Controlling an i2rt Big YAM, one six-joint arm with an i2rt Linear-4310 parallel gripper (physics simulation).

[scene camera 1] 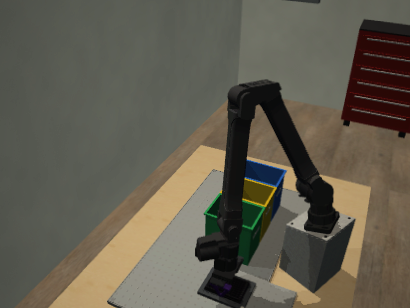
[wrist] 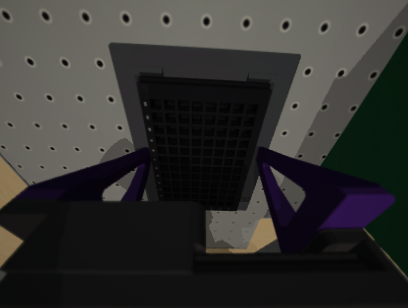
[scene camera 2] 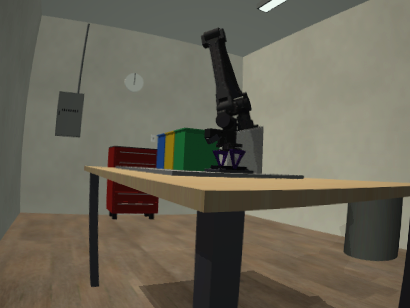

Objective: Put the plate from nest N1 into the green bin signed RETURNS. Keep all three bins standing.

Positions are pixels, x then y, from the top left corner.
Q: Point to a blue bin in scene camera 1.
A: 273, 176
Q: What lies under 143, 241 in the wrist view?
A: The gripper.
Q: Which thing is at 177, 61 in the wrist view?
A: A dark grey nest.
